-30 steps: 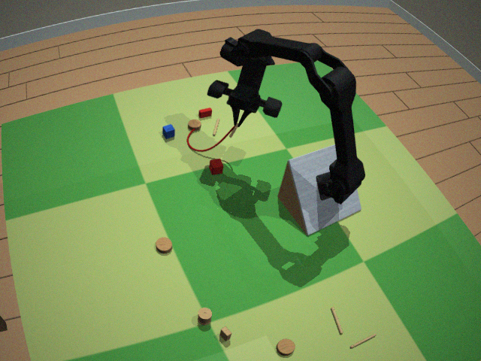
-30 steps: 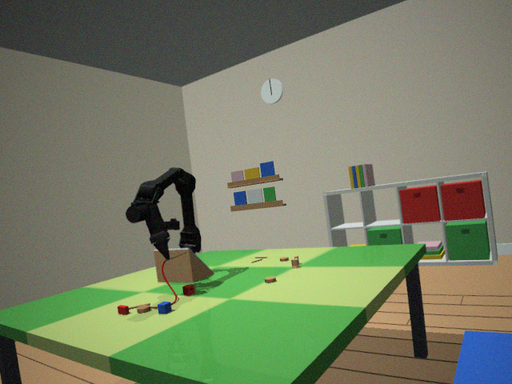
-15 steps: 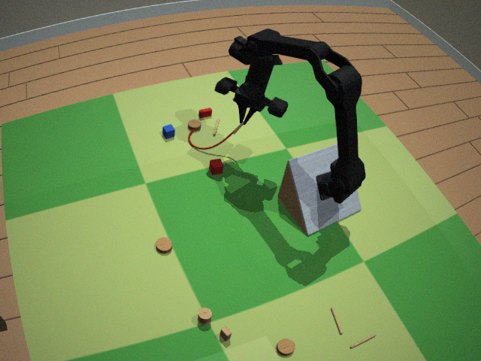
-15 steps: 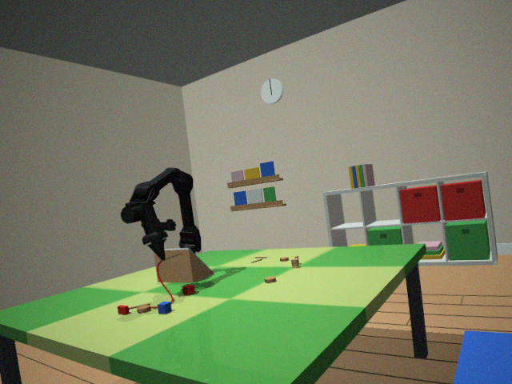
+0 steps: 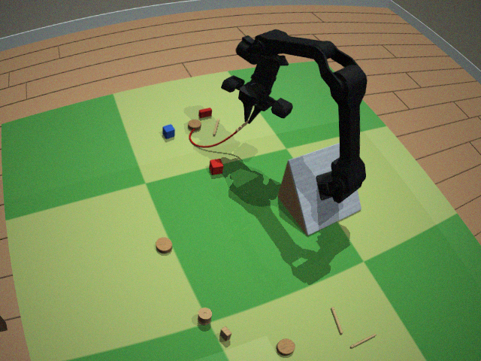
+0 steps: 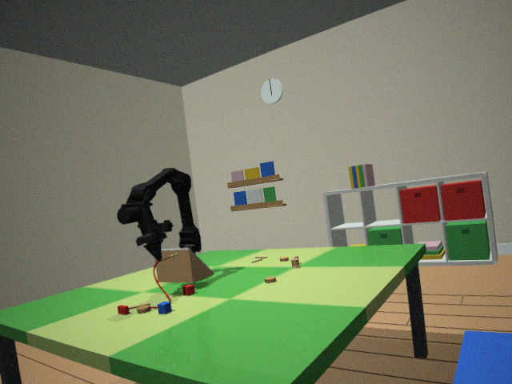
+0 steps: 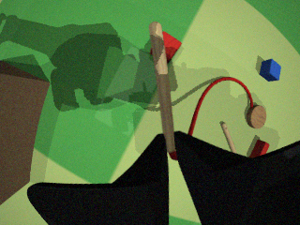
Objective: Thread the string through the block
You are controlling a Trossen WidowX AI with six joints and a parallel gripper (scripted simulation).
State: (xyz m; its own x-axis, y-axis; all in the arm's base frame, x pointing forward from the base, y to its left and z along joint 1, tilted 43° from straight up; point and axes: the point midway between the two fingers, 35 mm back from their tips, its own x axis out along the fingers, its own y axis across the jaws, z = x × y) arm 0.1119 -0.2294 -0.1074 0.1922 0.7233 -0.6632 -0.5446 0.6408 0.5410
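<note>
My gripper tip is 11 cm above the red block, 9 cm short of it and 3 cm to the right of it. From my gripper tip the other things lie so: blue block: 16 cm to the right, 16 cm ahead, 11 cm below; then thin wooden stick: 1 cm to the left, 1 cm ahead; then round wooden button: 16 cm to the right, 12 cm below, 7 cm ahead.
</note>
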